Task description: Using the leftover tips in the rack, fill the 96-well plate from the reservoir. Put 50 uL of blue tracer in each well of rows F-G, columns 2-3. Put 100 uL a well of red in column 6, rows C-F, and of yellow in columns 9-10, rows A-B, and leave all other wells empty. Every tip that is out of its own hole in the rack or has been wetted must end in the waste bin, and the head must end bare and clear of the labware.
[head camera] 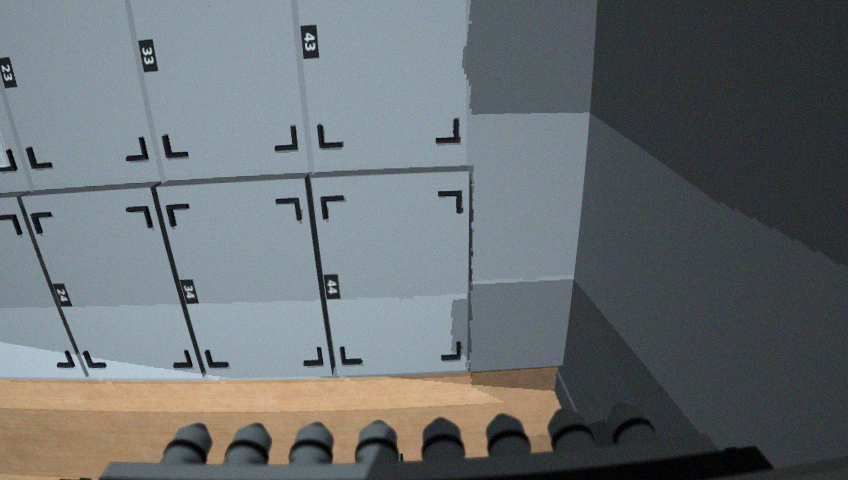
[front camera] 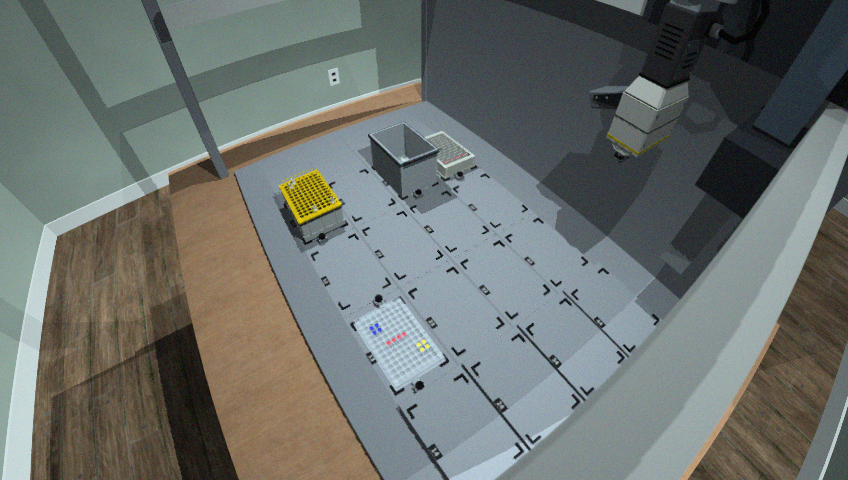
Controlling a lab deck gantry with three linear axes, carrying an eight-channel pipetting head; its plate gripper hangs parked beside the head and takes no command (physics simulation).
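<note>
The pipetting head (front camera: 645, 115) is high over the back right of the deck, clear of the labware. Its nozzles (head camera: 377, 443) are bare in the head view. A dark part (front camera: 605, 96) beside it may be the parked plate gripper; its fingers cannot be made out. The 96-well plate (front camera: 410, 371) at the front shows a square of blue wells (front camera: 375, 328), a line of red wells (front camera: 396, 339) and a square of yellow wells (front camera: 423, 344). The yellow-topped tip rack (front camera: 323, 226) holds a few pale tips (front camera: 314, 208). The grey waste bin (front camera: 386, 170) has something pale inside. The reservoir (front camera: 464, 162) stands behind it.
Black knobs (front camera: 378, 298) (front camera: 419, 385) stand at the ends of the plate. Black corner marks and numbered labels (head camera: 331, 286) show on the deck. A pale rail (front camera: 737, 249) runs along the right side, and a grey post (front camera: 193, 101) stands at the back left.
</note>
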